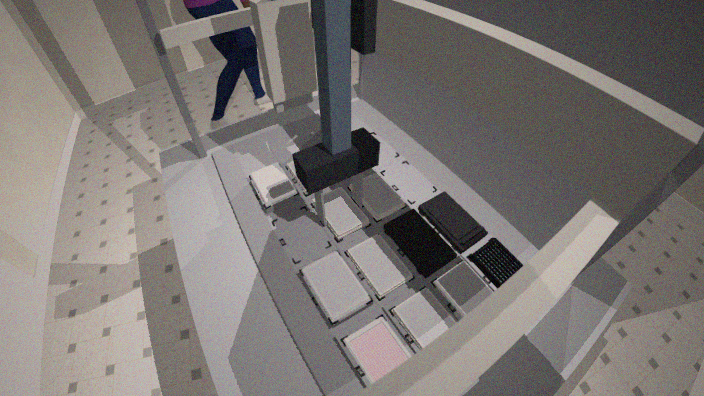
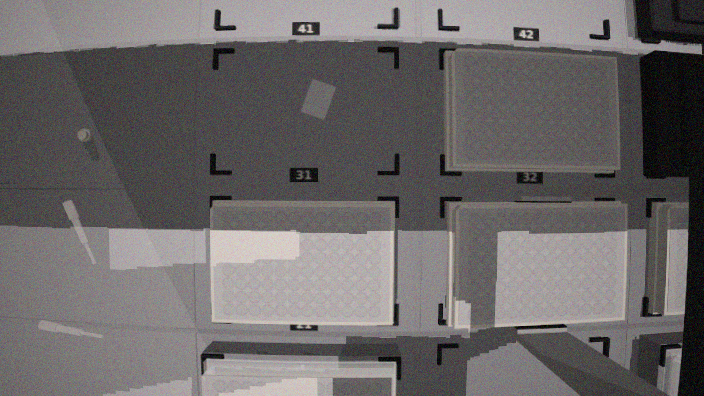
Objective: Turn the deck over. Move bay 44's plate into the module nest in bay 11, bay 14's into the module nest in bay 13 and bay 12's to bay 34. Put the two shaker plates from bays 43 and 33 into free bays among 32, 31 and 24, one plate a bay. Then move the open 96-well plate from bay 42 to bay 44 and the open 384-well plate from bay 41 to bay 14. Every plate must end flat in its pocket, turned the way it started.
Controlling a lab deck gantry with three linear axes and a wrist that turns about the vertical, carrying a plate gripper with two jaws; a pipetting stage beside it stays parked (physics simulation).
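Where they show: gripper, between the fingertips: (image 1: 339, 211) (image 2: 537, 262); robot's base, origin of its link: (image 1: 252, 181).
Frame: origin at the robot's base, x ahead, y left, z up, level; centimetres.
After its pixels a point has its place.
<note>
My gripper (image 1: 342, 212) {x 22.8, y 15.0, z 1.1 cm} (image 2: 542, 265) {x 22.8, y 15.0, z 1.1 cm} is down at bay 22, its jaws against both long sides of a pale plate (image 1: 344, 220) {x 26.2, y 14.2, z 2.1 cm} (image 2: 565, 285) {x 24.4, y 13.6, z 2.1 cm}. It is shut on that plate, which sits nearly square over the bay's corner marks; its height is unclear. A pale plate (image 2: 532, 110) {x 22.3, y 25.6, z 1.4 cm} is in bay 32, another (image 2: 303, 280) {x 6.6, y 13.9, z 1.4 cm} in bay 21. Bay 31 has no plate. A pink plate (image 1: 377, 349) {x 54.1, y 4.2, z 2.4 cm} is in bay 14, a white one (image 1: 335, 286) {x 39.9, y 4.0, z 3.3 cm} in bay 13, one (image 1: 272, 179) {x 6.0, y 4.6, z 3.3 cm} in bay 11, a black well plate (image 1: 495, 262) {x 54.1, y 35.5, z 2.9 cm} in bay 44. Plates also occupy bay 34 (image 1: 462, 284) {x 53.4, y 25.6, z 2.9 cm} and bay 24 (image 1: 417, 312) {x 52.6, y 14.3, z 2.9 cm}.
A plate (image 1: 379, 266) {x 40.0, y 14.4, z 1.4 cm} in bay 23 neighbours the held one. A black block (image 1: 420, 242) {x 40.5, y 25.1, z 2.4 cm} stands at bay 33 and a dark one (image 1: 452, 220) {x 40.1, y 35.5, z 2.4 cm} at bay 43. Small pale pieces (image 2: 79, 230) {x -10.5, y 17.0, z 0.5 cm} (image 2: 70, 329) {x -11.6, y 9.4, z 0.5 cm} lie left of the bays. A person (image 1: 235, 55) stands behind the deck.
</note>
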